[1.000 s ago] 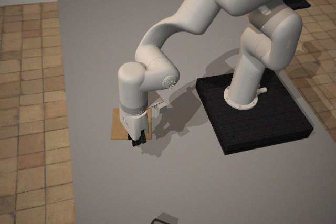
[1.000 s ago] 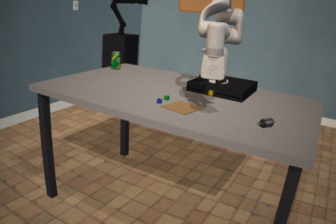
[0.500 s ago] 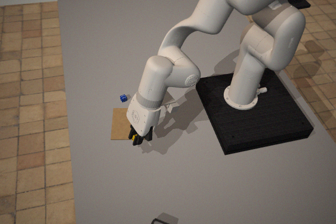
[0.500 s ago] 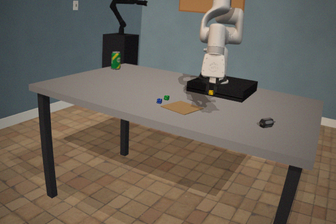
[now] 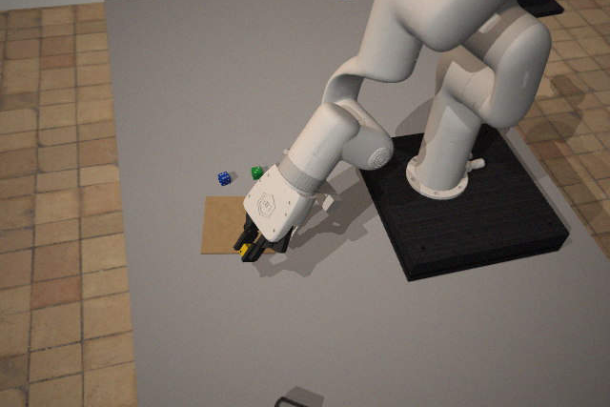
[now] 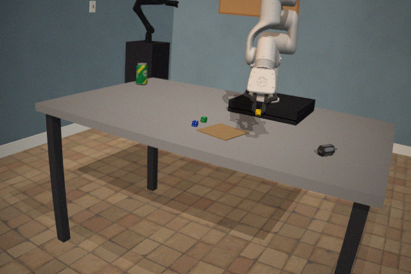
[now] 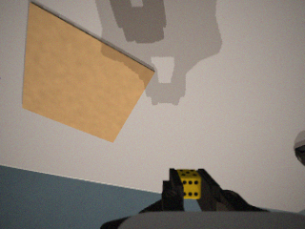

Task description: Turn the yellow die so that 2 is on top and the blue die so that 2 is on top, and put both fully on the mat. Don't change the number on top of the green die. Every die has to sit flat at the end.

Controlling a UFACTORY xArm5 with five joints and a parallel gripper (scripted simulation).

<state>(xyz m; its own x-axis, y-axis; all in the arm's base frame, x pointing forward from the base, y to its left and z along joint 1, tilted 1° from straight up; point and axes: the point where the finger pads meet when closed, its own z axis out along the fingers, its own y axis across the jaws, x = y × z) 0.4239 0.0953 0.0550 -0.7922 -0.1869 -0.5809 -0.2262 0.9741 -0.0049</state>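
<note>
The mat lies 10 mm behind my hand, 130 mm to the right of it and 110 mm below it. The rest, counted from my hand: blue die: 10 mm behind, 250 mm to the right, 100 mm below; green die: 80 mm behind, 250 mm to the right, 100 mm below; yellow die: 10 mm below.
</note>
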